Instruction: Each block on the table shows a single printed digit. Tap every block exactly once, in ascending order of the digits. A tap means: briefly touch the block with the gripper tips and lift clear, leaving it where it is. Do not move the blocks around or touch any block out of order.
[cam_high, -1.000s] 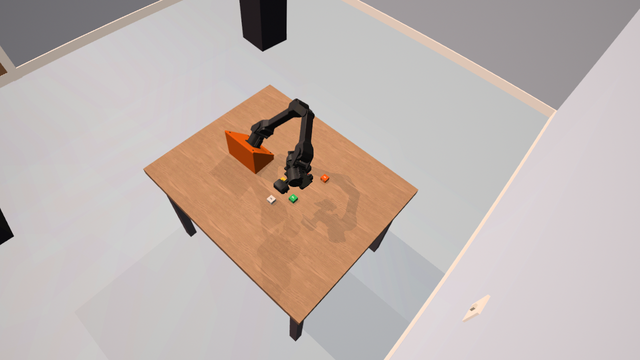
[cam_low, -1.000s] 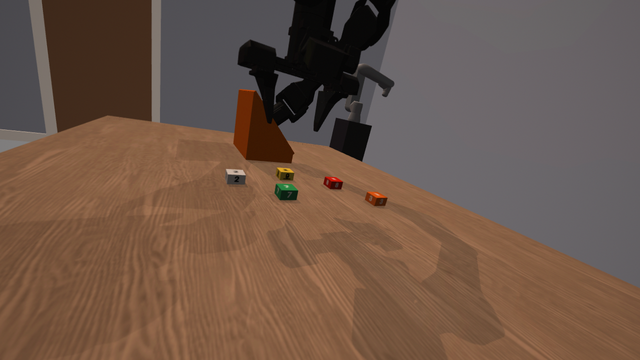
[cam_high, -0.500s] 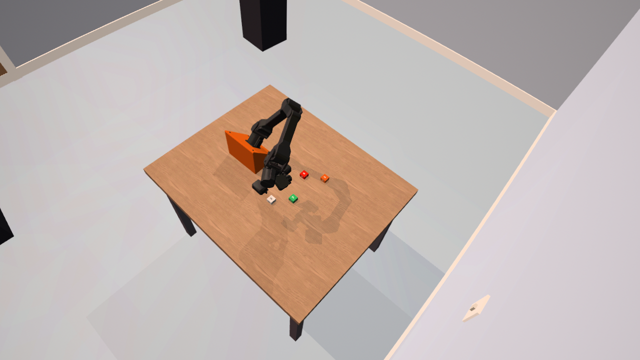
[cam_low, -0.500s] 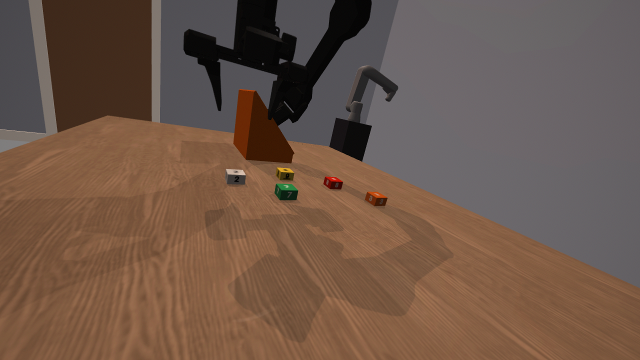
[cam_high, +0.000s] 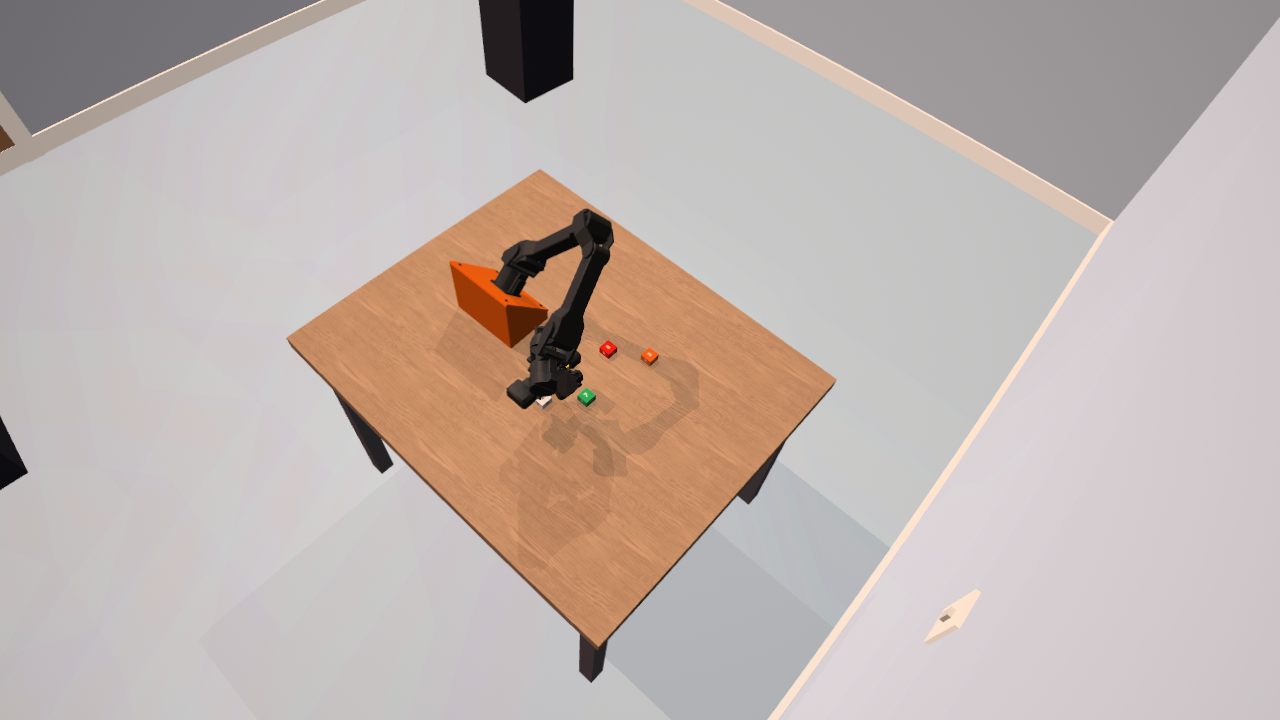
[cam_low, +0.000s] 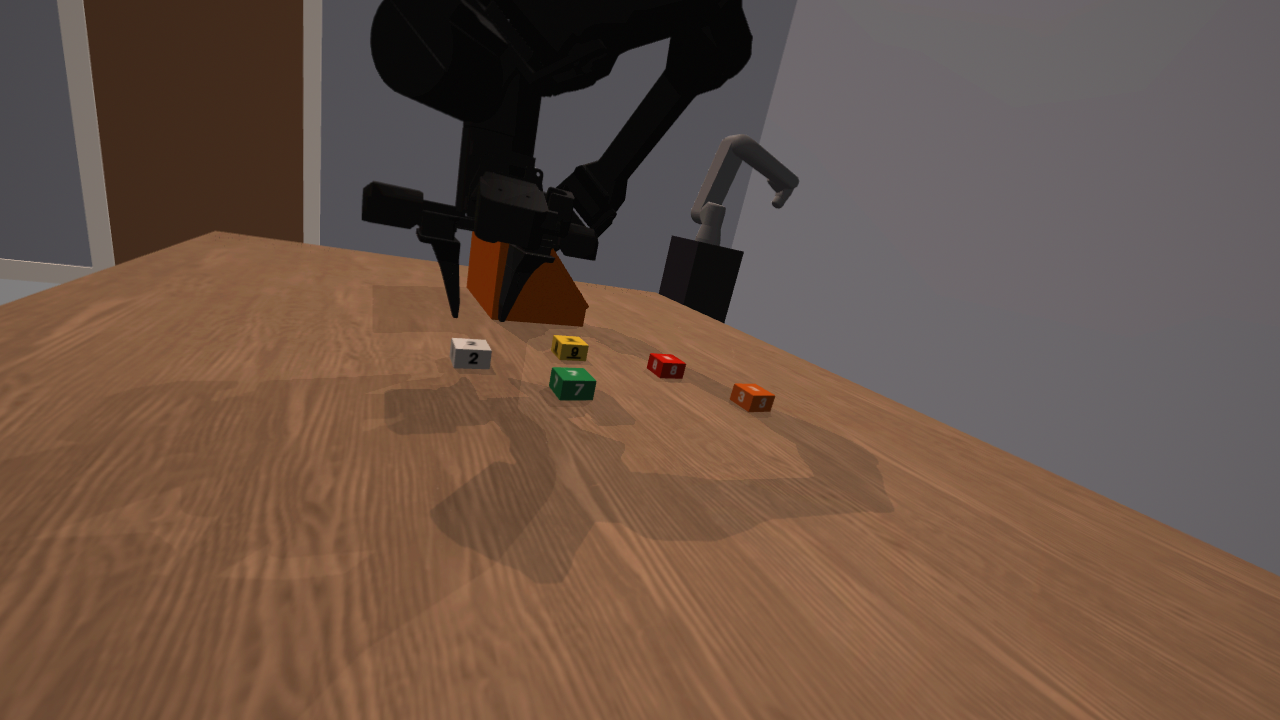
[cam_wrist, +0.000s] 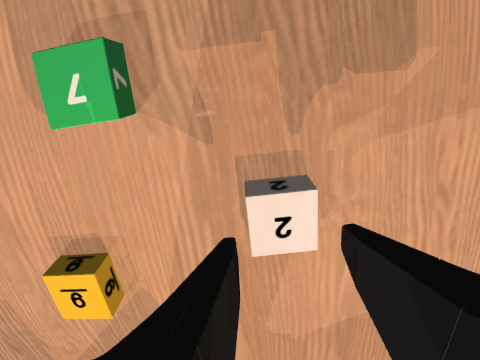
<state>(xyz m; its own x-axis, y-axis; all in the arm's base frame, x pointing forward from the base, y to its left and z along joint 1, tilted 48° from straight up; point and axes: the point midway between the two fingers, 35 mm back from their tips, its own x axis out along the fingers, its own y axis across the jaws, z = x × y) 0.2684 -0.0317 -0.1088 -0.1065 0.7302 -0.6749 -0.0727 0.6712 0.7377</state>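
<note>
Now: gripper tip 4 cm above the white block marked 2 and 1 cm past it. Also, from my gripper tip: green block marked 7: 8 cm to the left, 6 cm ahead, 4 cm below; then red block marked 8: 22 cm to the left, 4 cm below, 1 cm behind; then yellow block: 11 cm to the left, 5 cm behind, 4 cm below.
</note>
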